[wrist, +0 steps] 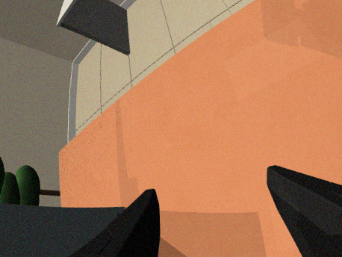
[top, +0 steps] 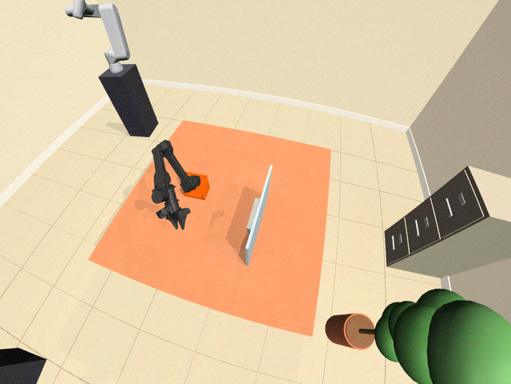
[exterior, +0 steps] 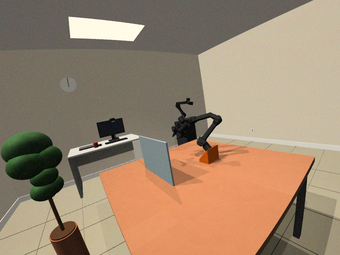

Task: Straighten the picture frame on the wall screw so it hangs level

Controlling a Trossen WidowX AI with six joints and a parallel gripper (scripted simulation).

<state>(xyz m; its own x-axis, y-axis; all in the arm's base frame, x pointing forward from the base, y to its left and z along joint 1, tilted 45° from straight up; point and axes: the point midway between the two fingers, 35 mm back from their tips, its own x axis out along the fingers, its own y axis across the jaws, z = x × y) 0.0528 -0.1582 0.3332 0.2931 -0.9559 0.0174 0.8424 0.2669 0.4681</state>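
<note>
Now: gripper tip 35 cm short of the picture frame, 14 cm to the right of it and 4 cm above it. From my gripper tip the other things lie so: wall panel 37 cm ahead, 15 cm to the left, 5 cm below.
</note>
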